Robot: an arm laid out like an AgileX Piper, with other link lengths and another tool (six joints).
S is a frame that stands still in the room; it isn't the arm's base.
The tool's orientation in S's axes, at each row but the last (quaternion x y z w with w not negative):
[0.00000, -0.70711, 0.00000, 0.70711]
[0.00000, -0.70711, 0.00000, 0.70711]
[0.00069, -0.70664, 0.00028, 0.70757]
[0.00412, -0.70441, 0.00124, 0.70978]
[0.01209, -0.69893, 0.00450, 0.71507]
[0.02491, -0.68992, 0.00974, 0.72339]
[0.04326, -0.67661, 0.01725, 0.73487]
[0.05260, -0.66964, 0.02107, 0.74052]
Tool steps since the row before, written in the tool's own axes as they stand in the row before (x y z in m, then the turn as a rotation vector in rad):
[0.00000, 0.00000, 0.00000, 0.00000, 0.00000, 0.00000]
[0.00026, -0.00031, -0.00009, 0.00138, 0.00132, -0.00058]
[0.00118, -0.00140, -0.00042, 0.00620, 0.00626, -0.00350]
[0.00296, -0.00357, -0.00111, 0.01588, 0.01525, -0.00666]
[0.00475, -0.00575, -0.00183, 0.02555, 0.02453, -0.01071]
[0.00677, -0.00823, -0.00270, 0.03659, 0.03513, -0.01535]
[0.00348, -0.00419, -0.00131, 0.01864, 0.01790, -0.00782]
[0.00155, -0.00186, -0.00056, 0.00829, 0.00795, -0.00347]
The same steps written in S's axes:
[0.00000, 0.00000, 0.00000, 0.00000, 0.00000, 0.00000]
[0.00009, -0.00031, 0.00026, 0.00058, 0.00132, 0.00138]
[0.00042, -0.00140, 0.00118, 0.00350, 0.00626, 0.00620]
[0.00116, -0.00357, 0.00294, 0.00667, 0.01524, 0.01589]
[0.00207, -0.00575, 0.00464, 0.01072, 0.02451, 0.02557]
[0.00342, -0.00822, 0.00645, 0.01536, 0.03510, 0.03662]
[0.00194, -0.00417, 0.00319, 0.00783, 0.01788, 0.01865]
[0.00090, -0.00185, 0.00139, 0.00347, 0.00794, 0.00830]

